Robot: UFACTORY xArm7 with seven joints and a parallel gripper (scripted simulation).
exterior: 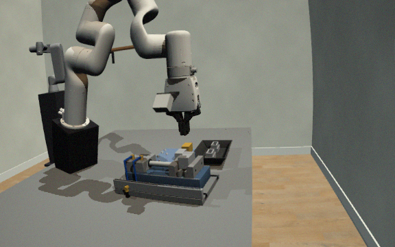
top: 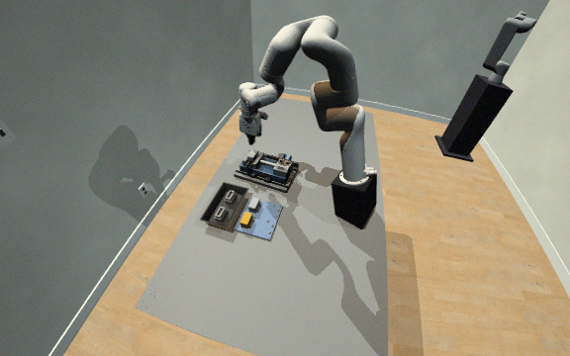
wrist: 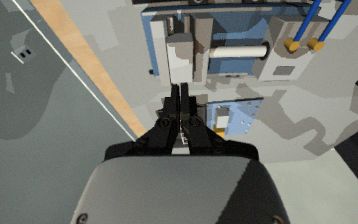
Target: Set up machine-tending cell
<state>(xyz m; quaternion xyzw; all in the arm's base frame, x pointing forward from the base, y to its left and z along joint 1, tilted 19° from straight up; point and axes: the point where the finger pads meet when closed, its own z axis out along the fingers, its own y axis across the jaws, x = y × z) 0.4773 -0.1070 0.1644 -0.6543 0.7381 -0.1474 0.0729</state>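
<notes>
My gripper is now 120 mm above the white screw rod, 90 mm past it and 10 mm to the right of it. Round my hand: brass blank (340 mm to the left, 170 mm below, 80 mm behind); then vise (160 mm below, 70 mm behind, 10 mm to the left).
</notes>
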